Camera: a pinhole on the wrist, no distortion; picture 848 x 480 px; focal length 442.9 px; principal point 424.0 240.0 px. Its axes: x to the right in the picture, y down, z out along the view. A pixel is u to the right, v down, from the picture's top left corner.
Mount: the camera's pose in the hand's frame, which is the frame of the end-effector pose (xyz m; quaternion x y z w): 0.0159 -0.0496 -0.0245 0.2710 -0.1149 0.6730 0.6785
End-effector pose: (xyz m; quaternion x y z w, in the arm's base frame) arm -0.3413 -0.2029 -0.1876 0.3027 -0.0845 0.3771 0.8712
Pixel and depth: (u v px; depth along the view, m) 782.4 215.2 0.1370
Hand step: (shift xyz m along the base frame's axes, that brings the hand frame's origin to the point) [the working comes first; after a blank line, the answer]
In the camera's frame: 0.1109 -0.0077 0.1370

0.0722 -0.0636 0.1263
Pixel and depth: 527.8 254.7 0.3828
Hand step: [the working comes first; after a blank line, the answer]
In the camera's frame: 0.0897 0.0127 0.3828

0.2136 -0.2401 0.2269
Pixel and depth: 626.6 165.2 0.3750
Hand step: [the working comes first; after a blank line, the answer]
In the camera's frame: 0.1715 -0.0633 0.3750

0.2150 -0.1633 0.3083
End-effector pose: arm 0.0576 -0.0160 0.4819 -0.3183 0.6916 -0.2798 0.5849
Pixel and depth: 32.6 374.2 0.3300
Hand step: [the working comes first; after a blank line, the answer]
In the camera's frame: -0.2916 0.1000 0.3300

0.1736 -0.2815 0.3628
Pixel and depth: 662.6 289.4 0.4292
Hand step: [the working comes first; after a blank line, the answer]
In the camera's frame: 0.2312 0.0479 0.4292

0.4556 -0.1149 -0.0600
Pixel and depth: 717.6 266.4 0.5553
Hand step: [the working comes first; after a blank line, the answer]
In the camera's frame: 0.3681 0.0331 0.5553

0.6142 -0.1229 -0.1580
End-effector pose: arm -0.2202 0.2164 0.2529 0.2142 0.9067 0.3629 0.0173
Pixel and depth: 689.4 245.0 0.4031
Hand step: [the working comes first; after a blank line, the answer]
In the camera's frame: 0.2416 0.0046 0.4031

-0.0409 0.2929 -0.3431
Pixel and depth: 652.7 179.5 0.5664
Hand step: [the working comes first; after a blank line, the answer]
In the camera's frame: 0.2925 -0.0774 0.5664

-0.1348 0.4095 -0.4596
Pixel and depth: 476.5 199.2 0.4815
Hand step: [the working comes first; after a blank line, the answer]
In the camera's frame: 0.0571 -0.0444 0.4815

-0.1690 0.1605 -0.4361
